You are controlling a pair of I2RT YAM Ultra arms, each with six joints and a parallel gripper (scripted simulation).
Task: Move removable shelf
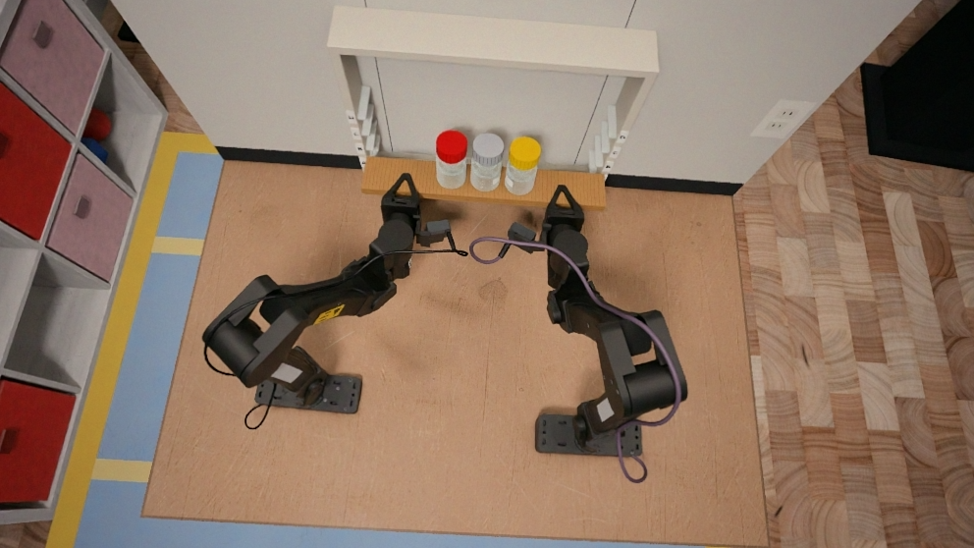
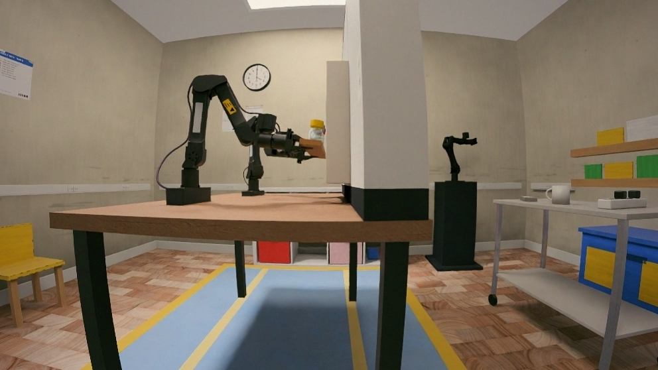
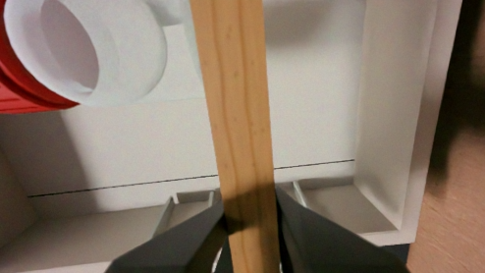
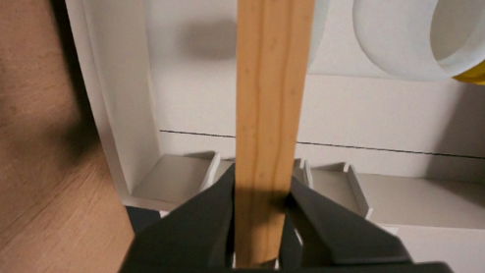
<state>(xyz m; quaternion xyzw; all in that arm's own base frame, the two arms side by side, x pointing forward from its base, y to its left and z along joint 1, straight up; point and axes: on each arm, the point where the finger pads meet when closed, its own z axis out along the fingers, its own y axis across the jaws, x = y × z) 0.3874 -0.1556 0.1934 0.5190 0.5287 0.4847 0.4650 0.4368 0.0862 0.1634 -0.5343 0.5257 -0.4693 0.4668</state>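
Now: left hand 2 cm short of the red-capped bottle, 8 cm to the left of it and 6 cm below it. Also, from my left hand: shelf board 2 cm ahead, 15 cm to the right; wall rack 11 cm ahead, 14 cm to the right, 7 cm above; grey-capped bottle 3 cm ahead, 15 cm to the right, 6 cm above.
Right now the yellow-capped bottle is 80 mm to the left of my right hand and 60 mm above it. The rest, counted from my right hand: shelf board: 150 mm to the left, 10 mm behind; wall rack: 160 mm to the left, 80 mm ahead, 70 mm above; grey-capped bottle: 150 mm to the left, 60 mm above.
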